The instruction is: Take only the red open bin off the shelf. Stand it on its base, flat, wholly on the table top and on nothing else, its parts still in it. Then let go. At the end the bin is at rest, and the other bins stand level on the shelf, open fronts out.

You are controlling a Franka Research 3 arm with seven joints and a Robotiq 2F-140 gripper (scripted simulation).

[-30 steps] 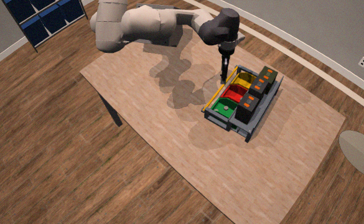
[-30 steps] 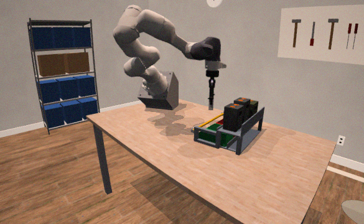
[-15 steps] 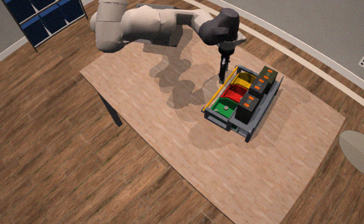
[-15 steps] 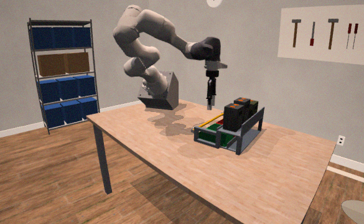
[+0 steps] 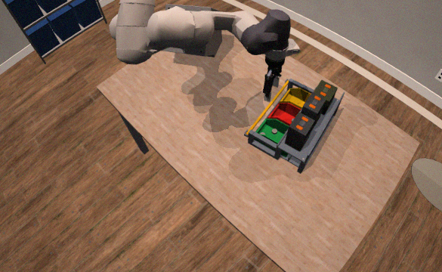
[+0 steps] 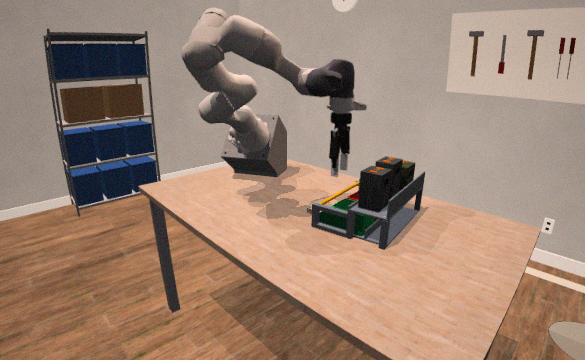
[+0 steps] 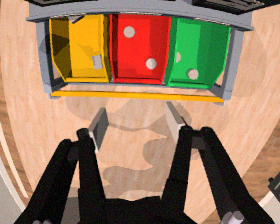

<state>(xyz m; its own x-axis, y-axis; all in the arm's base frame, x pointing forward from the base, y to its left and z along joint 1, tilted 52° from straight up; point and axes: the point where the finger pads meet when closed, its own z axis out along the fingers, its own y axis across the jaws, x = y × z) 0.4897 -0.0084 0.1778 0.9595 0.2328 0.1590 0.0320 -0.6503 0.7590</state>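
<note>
The yellow bar lies 110 mm below my hand. Round my hand: red open bin (100 mm ahead, 10 mm to the right, 130 mm below); yellow bin (120 mm ahead, 100 mm to the left, 130 mm below); green bin (90 mm ahead, 120 mm to the right, 130 mm below).
</note>
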